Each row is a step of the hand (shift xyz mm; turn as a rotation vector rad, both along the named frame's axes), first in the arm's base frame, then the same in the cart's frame.
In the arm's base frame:
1: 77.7 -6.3 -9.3 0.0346 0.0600 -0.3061
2: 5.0 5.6 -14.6 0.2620 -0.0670 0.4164
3: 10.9 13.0 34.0 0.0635 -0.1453 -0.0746
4: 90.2 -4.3 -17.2 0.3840 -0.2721 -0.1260
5: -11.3 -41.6 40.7 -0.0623 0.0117 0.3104
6: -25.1 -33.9 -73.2 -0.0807 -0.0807 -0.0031
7: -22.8 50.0 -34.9 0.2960 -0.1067 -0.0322
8: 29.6 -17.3 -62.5 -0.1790 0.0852 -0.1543
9: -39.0 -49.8 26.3 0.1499 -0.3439 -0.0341
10: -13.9 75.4 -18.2 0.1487 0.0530 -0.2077
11: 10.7 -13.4 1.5 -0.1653 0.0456 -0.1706
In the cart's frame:
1: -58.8 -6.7 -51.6 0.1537 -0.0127 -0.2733
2: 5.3 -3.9 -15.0 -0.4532 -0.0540 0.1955
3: -24.0 -20.4 21.3 -0.0463 0.1416 -0.0923
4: -64.0 -9.6 -65.3 -0.3067 0.2139 -0.3124
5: -23.4 35.5 41.3 -0.1161 -0.0524 0.2901
6: 51.5 49.8 -44.7 0.0463 0.0936 0.0462
7: 49.7 -38.3 -17.5 -0.2462 0.0541 -0.1911
8: 6.0 21.9 -67.6 0.2486 -0.0233 -0.0280
9: 4.6 51.0 45.5 -0.1869 0.3110 -0.1012
10: 39.7 -67.3 -9.7 0.0070 -0.0436 -0.2571
11: -12.7 10.7 -4.4 0.2366 0.0153 -0.0477

